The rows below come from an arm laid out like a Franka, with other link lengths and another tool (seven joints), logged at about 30 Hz.
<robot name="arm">
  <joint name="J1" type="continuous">
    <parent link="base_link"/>
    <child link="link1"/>
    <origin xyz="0 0 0.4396"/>
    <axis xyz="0 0 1"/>
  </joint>
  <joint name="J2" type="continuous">
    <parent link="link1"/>
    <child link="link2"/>
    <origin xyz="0 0 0"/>
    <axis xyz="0 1 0"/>
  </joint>
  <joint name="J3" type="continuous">
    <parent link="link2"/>
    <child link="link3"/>
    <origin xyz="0 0 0.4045"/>
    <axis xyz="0 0 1"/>
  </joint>
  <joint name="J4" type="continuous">
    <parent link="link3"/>
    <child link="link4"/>
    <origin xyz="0.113 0 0"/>
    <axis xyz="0 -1 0"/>
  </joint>
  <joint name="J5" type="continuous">
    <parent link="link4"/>
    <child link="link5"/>
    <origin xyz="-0.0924 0 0.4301"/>
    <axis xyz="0 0 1"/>
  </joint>
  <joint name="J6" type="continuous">
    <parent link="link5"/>
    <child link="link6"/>
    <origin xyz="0 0 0"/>
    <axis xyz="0 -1 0"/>
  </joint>
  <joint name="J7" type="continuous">
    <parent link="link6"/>
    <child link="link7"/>
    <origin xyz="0.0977 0 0"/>
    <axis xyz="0 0 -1"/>
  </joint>
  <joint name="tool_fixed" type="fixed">
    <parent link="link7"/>
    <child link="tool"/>
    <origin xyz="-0.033 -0.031 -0.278" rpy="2.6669 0 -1.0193"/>
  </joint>
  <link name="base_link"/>
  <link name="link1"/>
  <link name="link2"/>
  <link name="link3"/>
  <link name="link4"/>
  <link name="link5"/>
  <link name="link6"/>
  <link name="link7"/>
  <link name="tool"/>
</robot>
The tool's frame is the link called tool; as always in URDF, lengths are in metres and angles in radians. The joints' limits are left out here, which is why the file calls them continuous.
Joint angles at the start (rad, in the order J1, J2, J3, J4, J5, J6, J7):
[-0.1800, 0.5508, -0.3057, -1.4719, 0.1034, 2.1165, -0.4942]
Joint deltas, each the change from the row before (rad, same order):
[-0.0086, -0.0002, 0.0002, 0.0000, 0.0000, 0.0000, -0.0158]
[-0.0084, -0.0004, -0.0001, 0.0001, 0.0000, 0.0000, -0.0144]
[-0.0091, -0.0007, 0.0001, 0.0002, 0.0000, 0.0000, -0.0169]
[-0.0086, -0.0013, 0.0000, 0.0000, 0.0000, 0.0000, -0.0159]
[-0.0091, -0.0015, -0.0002, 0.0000, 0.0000, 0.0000, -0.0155]
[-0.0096, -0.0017, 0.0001, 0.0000, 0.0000, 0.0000, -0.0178]
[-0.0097, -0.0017, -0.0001, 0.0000, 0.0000, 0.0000, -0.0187]
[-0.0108, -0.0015, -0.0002, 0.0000, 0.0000, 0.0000, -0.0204]
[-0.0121, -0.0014, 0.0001, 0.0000, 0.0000, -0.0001, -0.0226]
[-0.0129, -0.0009, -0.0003, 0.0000, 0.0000, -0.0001, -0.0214]
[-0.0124, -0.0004, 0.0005, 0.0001, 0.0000, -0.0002, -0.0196]
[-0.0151, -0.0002, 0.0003, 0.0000, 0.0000, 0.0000, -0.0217]
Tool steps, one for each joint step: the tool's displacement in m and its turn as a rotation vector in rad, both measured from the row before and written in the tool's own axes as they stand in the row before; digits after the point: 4 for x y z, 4 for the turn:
[0.0042, 0.0052, 0.0030, -0.0009, 0.0035, -0.0066]
[0.0042, 0.0054, 0.0029, -0.0008, 0.0031, -0.0051]
[0.0045, 0.0059, 0.0028, -0.0006, 0.0042, -0.0068]
[0.0042, 0.0059, 0.0024, -0.0003, 0.0041, -0.0060]
[0.0044, 0.0064, 0.0025, -0.0003, 0.0038, -0.0050]
[0.0045, 0.0067, 0.0025, -0.0001, 0.0048, -0.0068]
[0.0045, 0.0069, 0.0026, -0.0003, 0.0052, -0.0073]
[0.0048, 0.0077, 0.0032, -0.0007, 0.0053, -0.0078]
[0.0050, 0.0084, 0.0038, -0.0008, 0.0056, -0.0090]
[0.0050, 0.0092, 0.0046, -0.0015, 0.0043, -0.0071]
[0.0042, 0.0082, 0.0046, -0.0013, 0.0034, -0.0069]
[0.0049, 0.0102, 0.0060, -0.0019, 0.0030, -0.0063]

